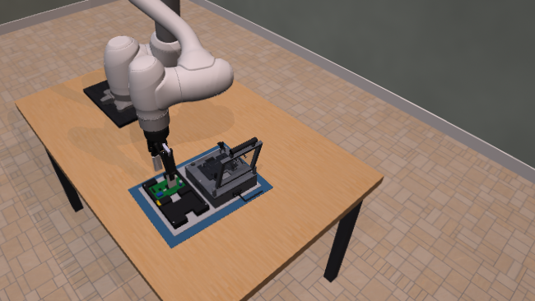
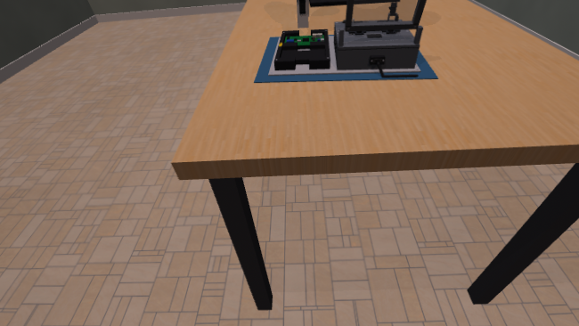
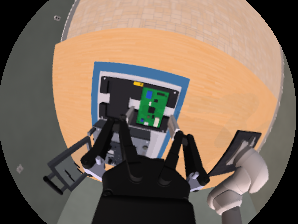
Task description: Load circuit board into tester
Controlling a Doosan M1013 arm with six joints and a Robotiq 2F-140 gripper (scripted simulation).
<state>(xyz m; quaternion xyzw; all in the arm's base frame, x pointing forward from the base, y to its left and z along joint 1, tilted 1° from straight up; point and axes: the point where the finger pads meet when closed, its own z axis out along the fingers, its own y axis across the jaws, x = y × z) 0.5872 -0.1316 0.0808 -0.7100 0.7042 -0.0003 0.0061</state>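
The green circuit board is 7 cm below my hand. From my hand the other things lie so: latch hook (23 cm to the left); lid (18 cm ahead, 17 cm to the left, 9 cm above).
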